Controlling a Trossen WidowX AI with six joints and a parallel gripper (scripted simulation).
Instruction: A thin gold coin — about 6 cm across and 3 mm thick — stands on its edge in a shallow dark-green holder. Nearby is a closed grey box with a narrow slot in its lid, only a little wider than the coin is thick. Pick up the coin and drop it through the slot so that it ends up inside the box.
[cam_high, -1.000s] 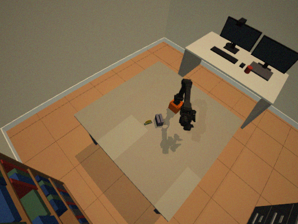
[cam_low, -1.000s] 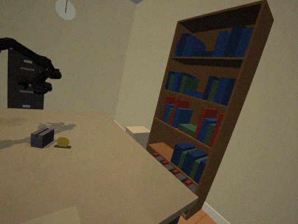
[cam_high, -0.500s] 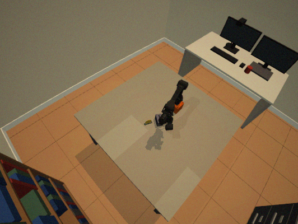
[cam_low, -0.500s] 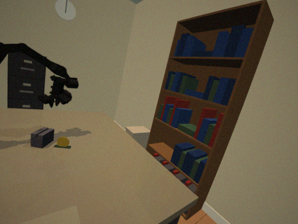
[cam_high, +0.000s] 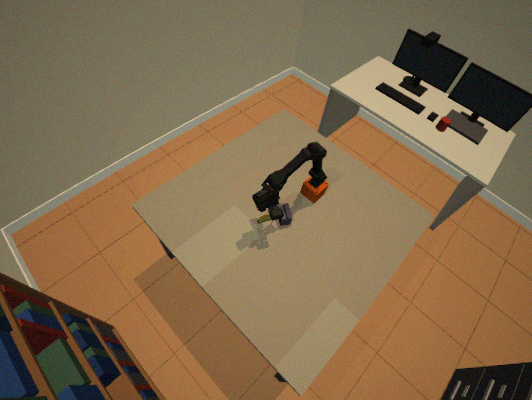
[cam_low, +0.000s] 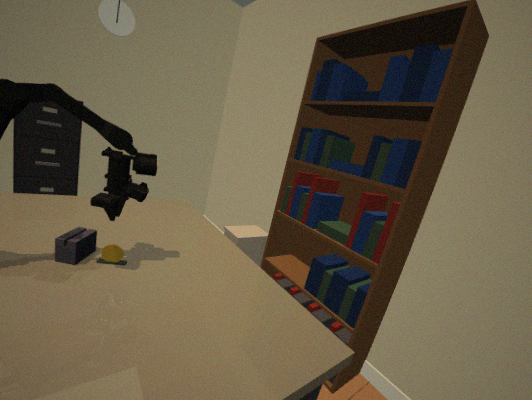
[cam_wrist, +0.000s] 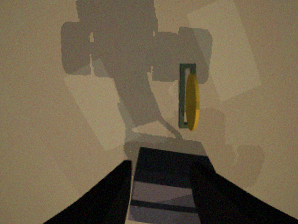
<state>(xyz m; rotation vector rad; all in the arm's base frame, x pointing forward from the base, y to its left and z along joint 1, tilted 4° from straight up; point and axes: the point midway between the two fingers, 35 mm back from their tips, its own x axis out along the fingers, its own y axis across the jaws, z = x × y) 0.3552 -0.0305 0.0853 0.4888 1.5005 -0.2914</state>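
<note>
The gold coin is 4 cm to the right of my gripper tip and 11 cm below it.
</note>
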